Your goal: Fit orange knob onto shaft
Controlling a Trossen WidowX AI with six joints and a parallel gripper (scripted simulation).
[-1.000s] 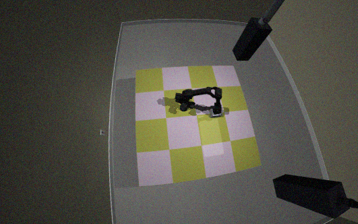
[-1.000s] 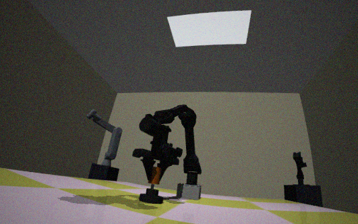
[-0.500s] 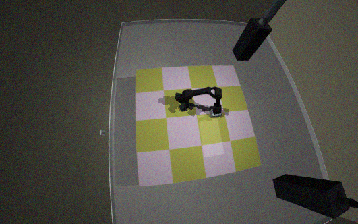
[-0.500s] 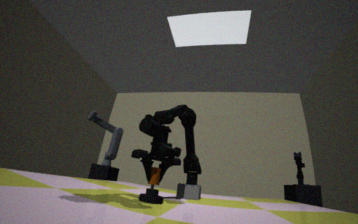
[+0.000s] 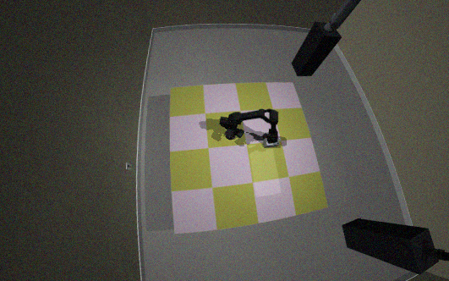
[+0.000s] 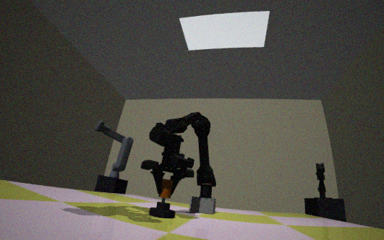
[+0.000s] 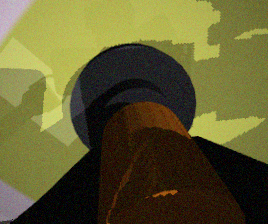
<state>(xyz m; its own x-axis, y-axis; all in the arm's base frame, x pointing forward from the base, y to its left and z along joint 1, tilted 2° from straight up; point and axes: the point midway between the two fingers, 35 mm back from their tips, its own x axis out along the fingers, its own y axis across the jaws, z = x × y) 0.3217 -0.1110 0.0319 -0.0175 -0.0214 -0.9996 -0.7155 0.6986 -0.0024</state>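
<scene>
My gripper tip is 30 mm below the orange knob. The rest, counted from my gripper tip: round dark pedestal: 40 mm below.
</scene>
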